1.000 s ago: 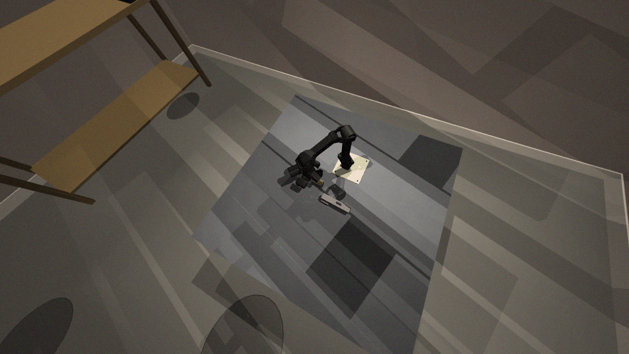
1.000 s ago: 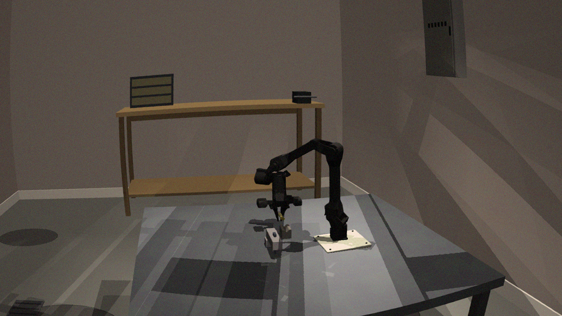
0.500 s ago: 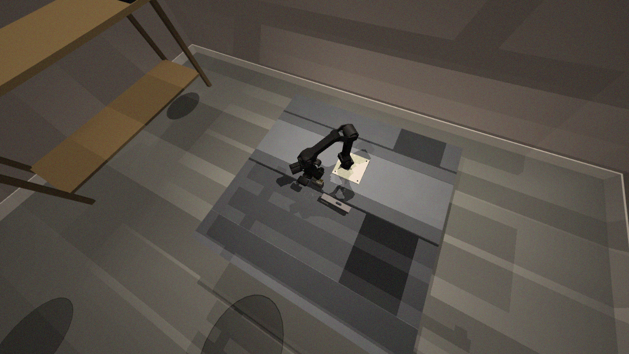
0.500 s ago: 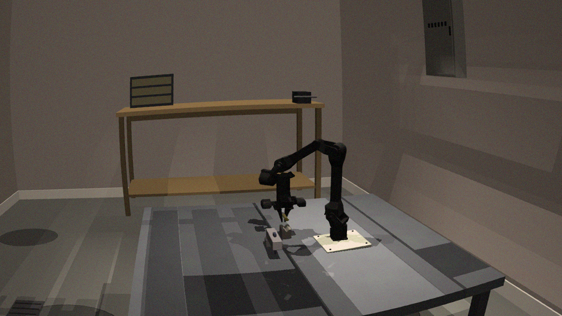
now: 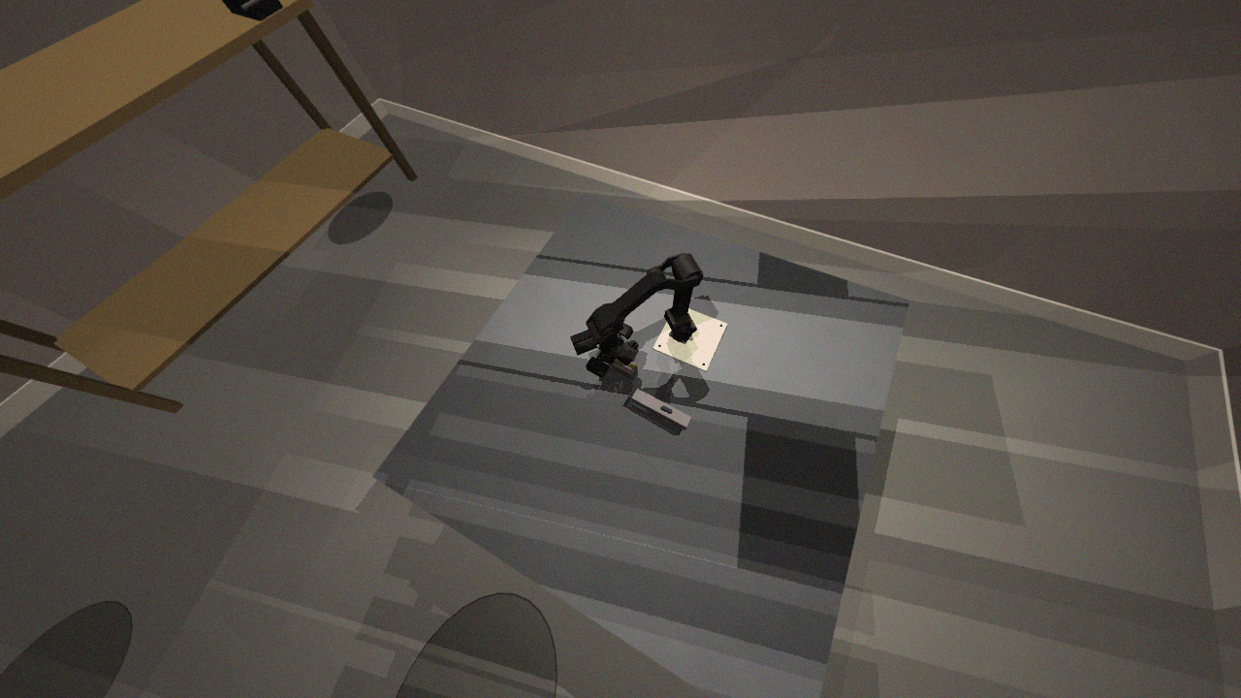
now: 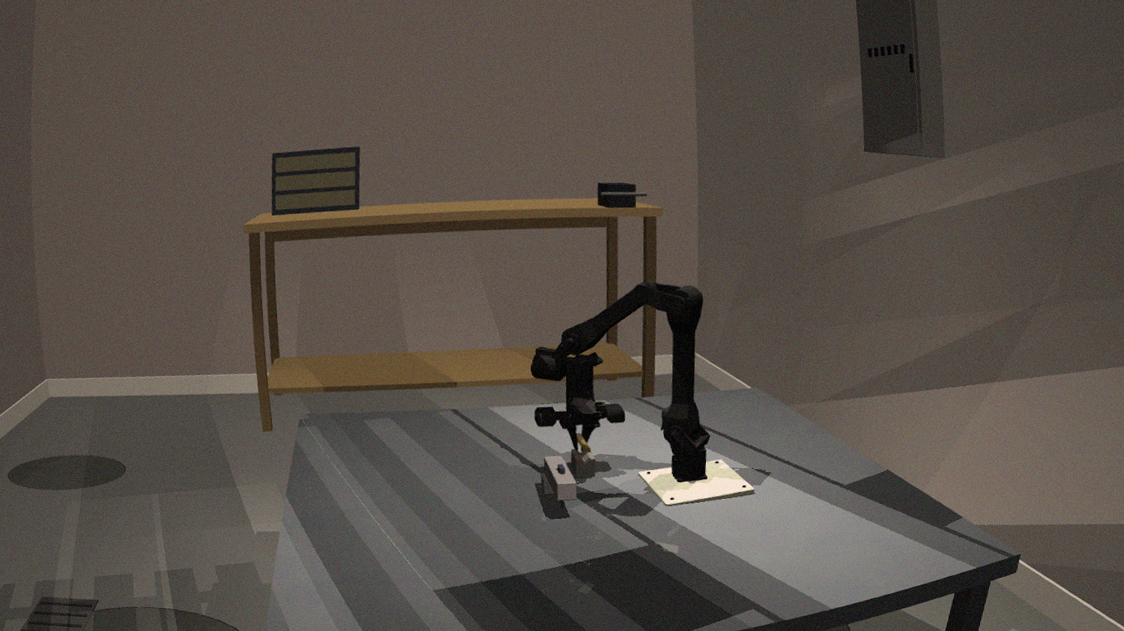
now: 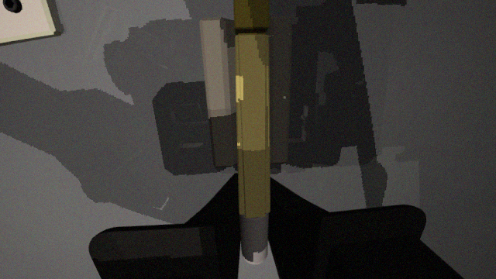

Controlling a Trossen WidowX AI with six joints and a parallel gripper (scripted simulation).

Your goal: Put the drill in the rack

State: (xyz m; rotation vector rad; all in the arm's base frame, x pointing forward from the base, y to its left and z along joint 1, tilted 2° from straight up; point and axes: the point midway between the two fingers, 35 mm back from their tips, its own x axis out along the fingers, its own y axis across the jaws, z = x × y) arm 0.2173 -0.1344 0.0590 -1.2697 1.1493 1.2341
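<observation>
Right now the drill is 40 mm to the left of my gripper tip and 40 mm above it. Round my gripper tip: rack: 50 mm to the left, 10 mm below; then dark key: 60 mm ahead, 250 mm to the left, 20 mm above.
</observation>
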